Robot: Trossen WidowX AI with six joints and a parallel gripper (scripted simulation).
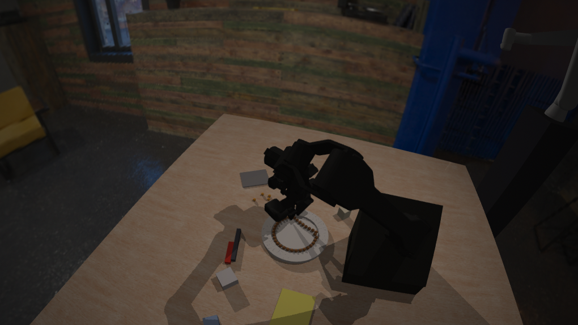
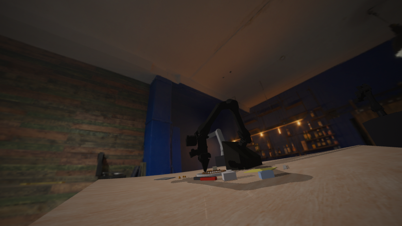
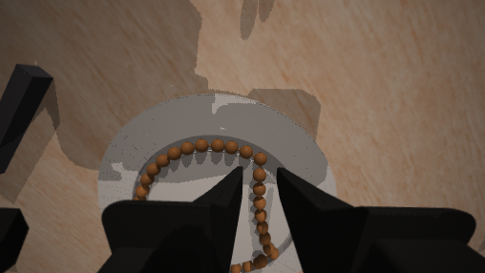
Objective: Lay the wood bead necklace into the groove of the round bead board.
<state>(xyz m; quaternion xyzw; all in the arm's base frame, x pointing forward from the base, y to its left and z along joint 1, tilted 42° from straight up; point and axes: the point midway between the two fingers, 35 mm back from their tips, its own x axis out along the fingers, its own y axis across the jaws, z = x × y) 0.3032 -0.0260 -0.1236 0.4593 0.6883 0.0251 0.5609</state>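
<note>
Right now my gripper tip is 50 mm to the right of the round white bead board, 20 mm past it and 10 mm above it. The rest, counted from my gripper tip: grey tile 180 mm ahead, 160 mm to the right, 20 mm below; dark bar 160 mm to the left, 140 mm ahead, 10 mm below; pale cube 160 mm behind, 60 mm to the right.
</note>
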